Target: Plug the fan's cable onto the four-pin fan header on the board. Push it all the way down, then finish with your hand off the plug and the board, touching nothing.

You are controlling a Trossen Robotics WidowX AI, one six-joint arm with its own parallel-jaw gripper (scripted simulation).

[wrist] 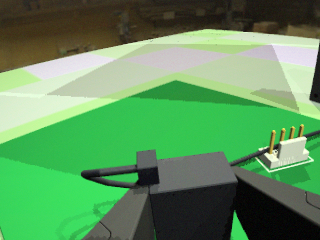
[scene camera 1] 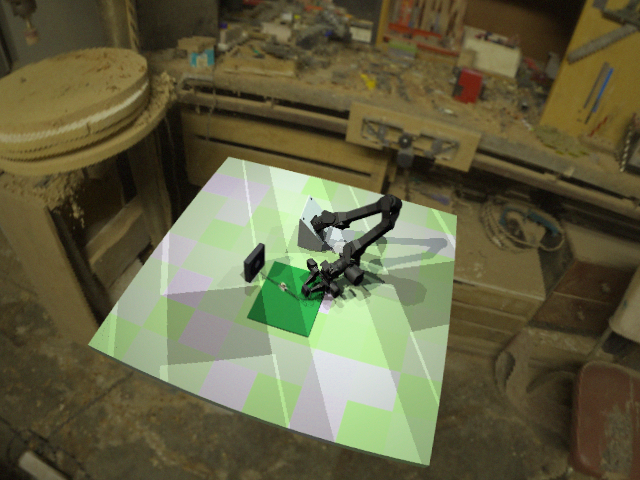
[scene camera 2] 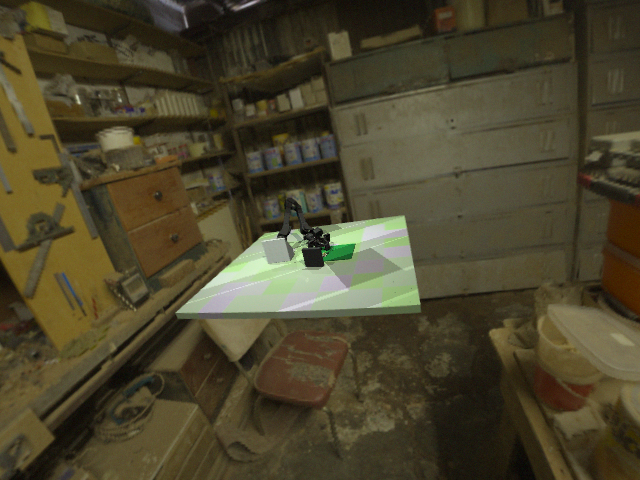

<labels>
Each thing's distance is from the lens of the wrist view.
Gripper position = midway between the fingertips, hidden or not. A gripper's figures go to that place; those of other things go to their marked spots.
gripper (wrist: 188, 183): 10 cm
green board (wrist: 176, 119): 23 cm
</labels>
